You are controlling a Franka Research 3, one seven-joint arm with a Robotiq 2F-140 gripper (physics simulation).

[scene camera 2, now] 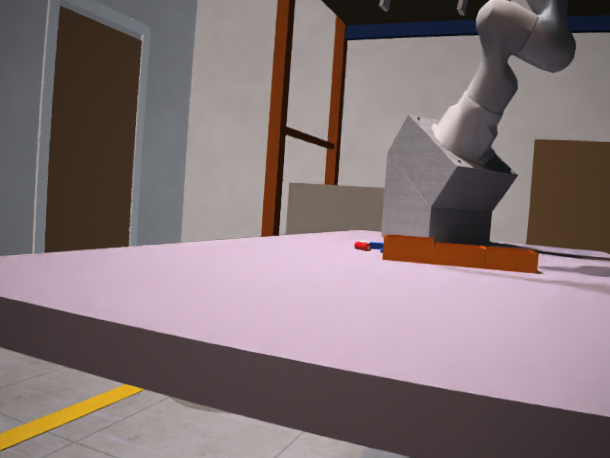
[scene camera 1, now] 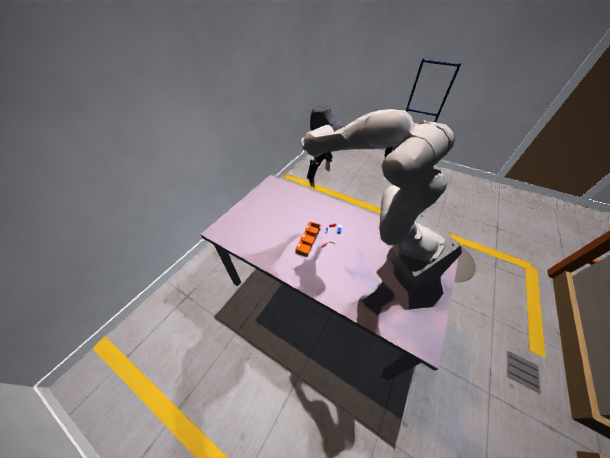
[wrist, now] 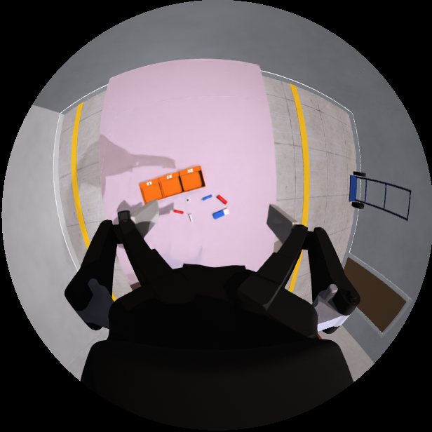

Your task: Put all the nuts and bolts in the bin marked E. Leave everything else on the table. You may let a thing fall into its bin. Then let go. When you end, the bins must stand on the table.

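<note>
Three joined orange bins [scene camera 1: 303,248] [scene camera 2: 459,256] [wrist: 171,186] stand in a row on the table. Each has a small white label at its rim; I cannot read the letters surely. In the wrist view, a tiny pale nut [wrist: 188,200] lies on the table close to the bins. A thin silver-white bolt [wrist: 190,217] [scene camera 1: 332,242] lies a little farther from them, beside a small red piece. My gripper [wrist: 213,211] [scene camera 1: 320,170] is open and empty, high above the table top, with its fingers wide apart. It does not show in scene camera 2.
Near the nut and bolt lie a small red piece [wrist: 178,211] [scene camera 1: 324,245], a small blue piece [wrist: 207,197] [scene camera 1: 327,230], a red cylinder [wrist: 221,199] [scene camera 1: 332,225] [scene camera 2: 362,246] and a blue-and-white block [wrist: 219,214] [scene camera 1: 339,230]. The arm's base stands at one table end.
</note>
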